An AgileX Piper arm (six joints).
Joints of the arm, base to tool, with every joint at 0 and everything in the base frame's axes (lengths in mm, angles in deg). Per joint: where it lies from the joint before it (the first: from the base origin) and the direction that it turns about. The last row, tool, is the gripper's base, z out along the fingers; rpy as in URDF.
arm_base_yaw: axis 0 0 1 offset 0 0 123
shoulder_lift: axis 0 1 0 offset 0 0 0
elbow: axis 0 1 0 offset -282.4 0 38.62
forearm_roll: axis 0.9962 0 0.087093 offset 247.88 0 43.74
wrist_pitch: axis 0 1 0 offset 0 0 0
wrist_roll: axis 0.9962 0 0.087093 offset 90.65 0 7.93
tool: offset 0 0 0 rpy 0 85.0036 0
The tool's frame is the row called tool.
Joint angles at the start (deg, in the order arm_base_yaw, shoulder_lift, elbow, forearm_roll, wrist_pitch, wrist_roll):
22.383 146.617 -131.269 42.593 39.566 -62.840
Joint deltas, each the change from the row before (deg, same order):
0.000 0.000 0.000 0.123 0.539 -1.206
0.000 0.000 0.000 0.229 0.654 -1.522
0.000 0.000 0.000 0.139 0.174 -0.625
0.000 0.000 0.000 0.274 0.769 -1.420
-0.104 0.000 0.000 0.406 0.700 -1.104
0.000 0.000 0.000 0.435 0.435 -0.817
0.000 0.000 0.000 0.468 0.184 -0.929
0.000 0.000 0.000 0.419 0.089 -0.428
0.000 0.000 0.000 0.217 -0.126 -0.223
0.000 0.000 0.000 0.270 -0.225 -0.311
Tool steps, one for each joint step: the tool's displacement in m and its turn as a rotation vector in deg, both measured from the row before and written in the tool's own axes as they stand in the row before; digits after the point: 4 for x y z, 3 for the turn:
0.0003 0.0008 0.0000 -0.517 0.171 -1.112
0.0002 0.0010 0.0000 -0.655 0.144 -1.348
0.0000 0.0003 0.0000 -0.196 -0.012 -0.520
0.0002 0.0012 0.0000 -0.778 0.135 -1.214
0.0005 0.0004 -0.0004 -0.670 0.021 -0.739
-0.0002 0.0008 0.0000 -0.511 -0.120 -0.497
-0.0004 0.0004 0.0000 -0.282 -0.237 -0.586
-0.0004 0.0003 0.0000 -0.179 -0.241 -0.122
-0.0003 -0.0001 0.0000 0.071 -0.181 -0.064
-0.0004 -0.0002 0.0000 0.154 -0.246 -0.113

